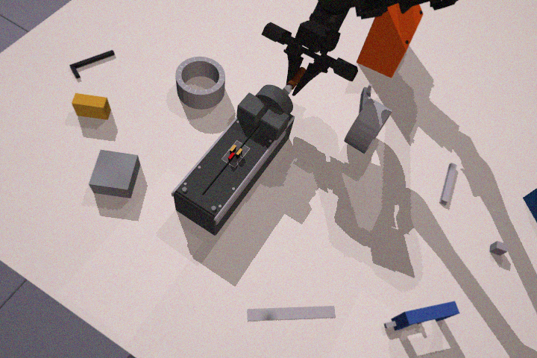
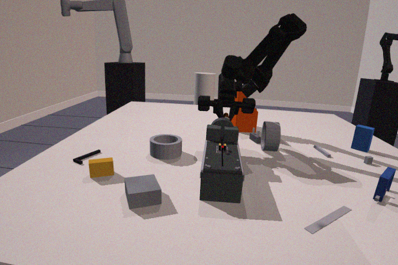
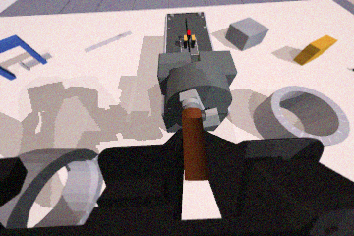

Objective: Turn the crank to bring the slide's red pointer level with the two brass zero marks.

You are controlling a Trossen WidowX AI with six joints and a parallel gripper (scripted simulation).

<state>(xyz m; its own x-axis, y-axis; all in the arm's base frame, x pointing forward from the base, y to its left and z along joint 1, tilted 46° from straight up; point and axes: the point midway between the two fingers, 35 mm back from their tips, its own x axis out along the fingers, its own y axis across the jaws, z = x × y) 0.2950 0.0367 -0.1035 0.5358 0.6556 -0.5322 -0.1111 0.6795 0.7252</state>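
The red pointer is 18 cm ahead of my gripper tip and 1 cm below it. Also, from my gripper tip: grey cube (32 cm ahead, 15 cm to the right, 7 cm below); then yellow block (24 cm ahead, 30 cm to the right, 7 cm below); then crank handle (2 cm behind, 3 cm above).
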